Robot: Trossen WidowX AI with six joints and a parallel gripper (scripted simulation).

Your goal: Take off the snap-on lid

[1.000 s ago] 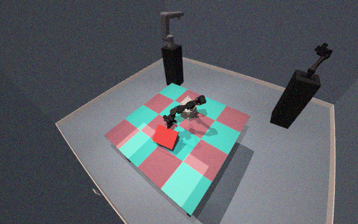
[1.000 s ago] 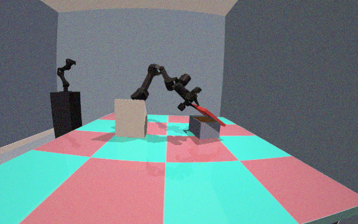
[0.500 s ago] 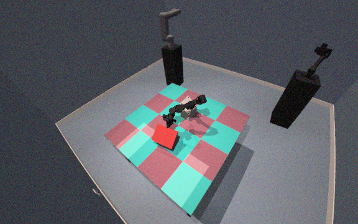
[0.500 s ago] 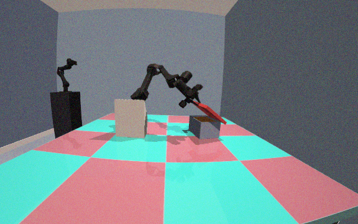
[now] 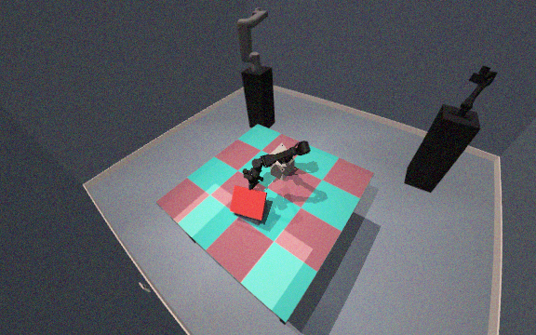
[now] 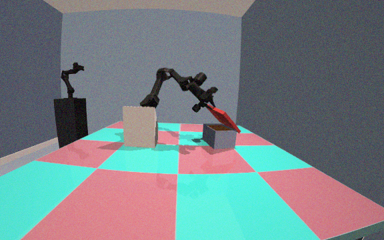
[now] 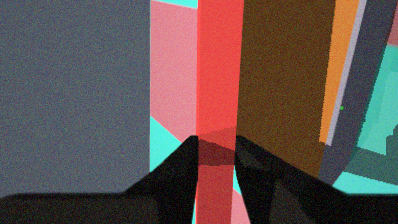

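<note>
The red lid is 6 cm ahead of my gripper tip, 5 cm below it and 2 cm to the left of it. Also, from my gripper tip: grey storage box: 17 cm below, 4 cm ahead, 1 cm to the left.
</note>
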